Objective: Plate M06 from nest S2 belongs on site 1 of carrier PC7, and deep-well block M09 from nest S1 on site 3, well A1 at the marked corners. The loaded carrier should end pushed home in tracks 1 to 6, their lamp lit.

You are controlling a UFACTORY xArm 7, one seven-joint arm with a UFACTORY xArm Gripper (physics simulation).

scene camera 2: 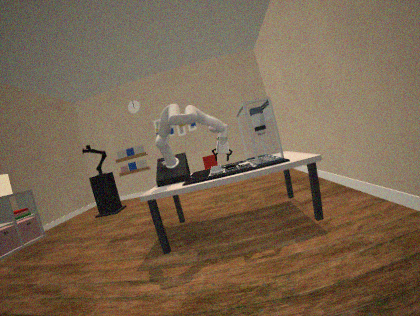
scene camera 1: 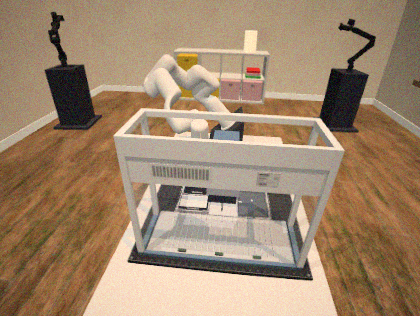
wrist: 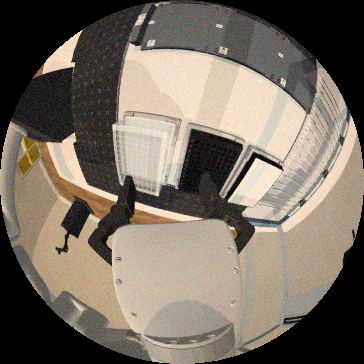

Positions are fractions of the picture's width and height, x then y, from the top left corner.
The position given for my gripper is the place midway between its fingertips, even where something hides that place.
Note:
My gripper (wrist: 0.46, 0.50) is open and holds nothing. Also in view: a clear white well plate (wrist: 0.39, 0.40). A grey carrier (wrist: 0.59, 0.10) rests on a black perforated baseplate (scene camera 1: 0.66, 0.87).
The black perforated baseplate also shows in the wrist view (wrist: 0.27, 0.19).

